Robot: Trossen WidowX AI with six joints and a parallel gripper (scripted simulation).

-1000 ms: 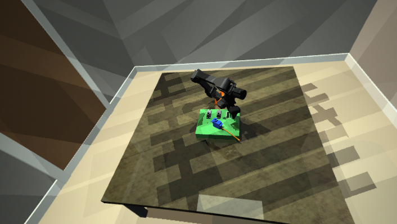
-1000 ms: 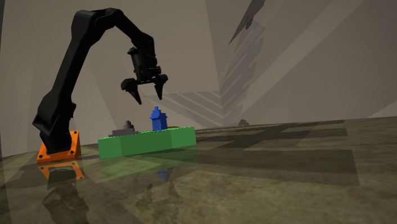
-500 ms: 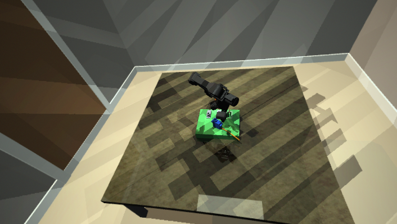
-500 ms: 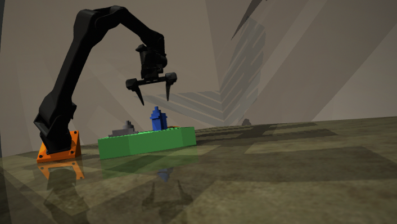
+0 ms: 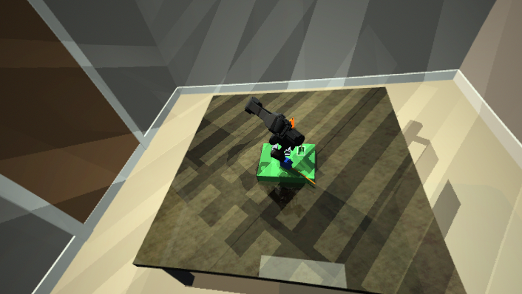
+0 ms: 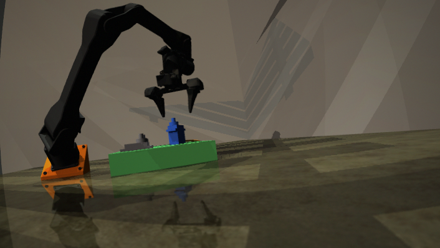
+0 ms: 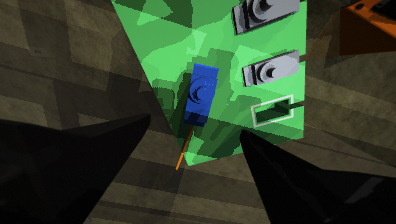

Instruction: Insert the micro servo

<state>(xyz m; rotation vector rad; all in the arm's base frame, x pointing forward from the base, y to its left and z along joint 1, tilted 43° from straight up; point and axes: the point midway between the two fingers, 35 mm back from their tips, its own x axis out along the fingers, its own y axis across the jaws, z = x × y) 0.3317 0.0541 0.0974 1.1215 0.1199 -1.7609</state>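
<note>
My gripper tip is now 20 mm past the green deck, 10 mm to the left of it and 110 mm above it.
</note>
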